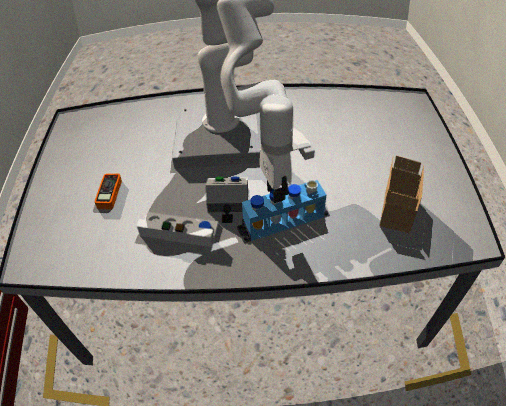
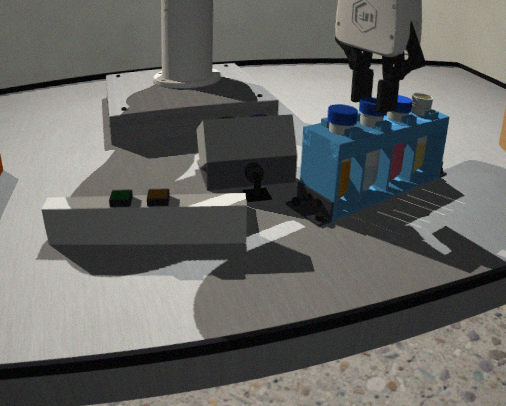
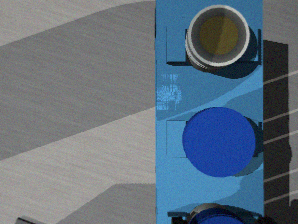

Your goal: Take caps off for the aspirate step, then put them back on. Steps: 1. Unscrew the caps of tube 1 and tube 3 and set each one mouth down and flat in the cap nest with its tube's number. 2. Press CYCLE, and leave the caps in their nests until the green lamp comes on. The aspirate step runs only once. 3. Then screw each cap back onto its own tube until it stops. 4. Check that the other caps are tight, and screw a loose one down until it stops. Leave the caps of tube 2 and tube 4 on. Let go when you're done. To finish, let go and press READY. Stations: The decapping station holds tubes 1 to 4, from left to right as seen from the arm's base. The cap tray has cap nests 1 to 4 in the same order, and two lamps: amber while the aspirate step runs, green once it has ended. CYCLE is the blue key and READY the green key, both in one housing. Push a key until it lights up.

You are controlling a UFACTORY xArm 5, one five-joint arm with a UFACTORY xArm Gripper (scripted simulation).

Path:
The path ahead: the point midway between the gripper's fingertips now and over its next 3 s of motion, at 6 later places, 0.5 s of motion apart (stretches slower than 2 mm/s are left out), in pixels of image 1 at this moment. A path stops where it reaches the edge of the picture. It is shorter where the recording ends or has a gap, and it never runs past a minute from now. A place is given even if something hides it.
My gripper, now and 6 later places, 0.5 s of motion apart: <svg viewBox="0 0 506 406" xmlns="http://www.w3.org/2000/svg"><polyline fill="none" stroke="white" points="276,195 276,190 265,186 243,186 212,186 180,187 162,188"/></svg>

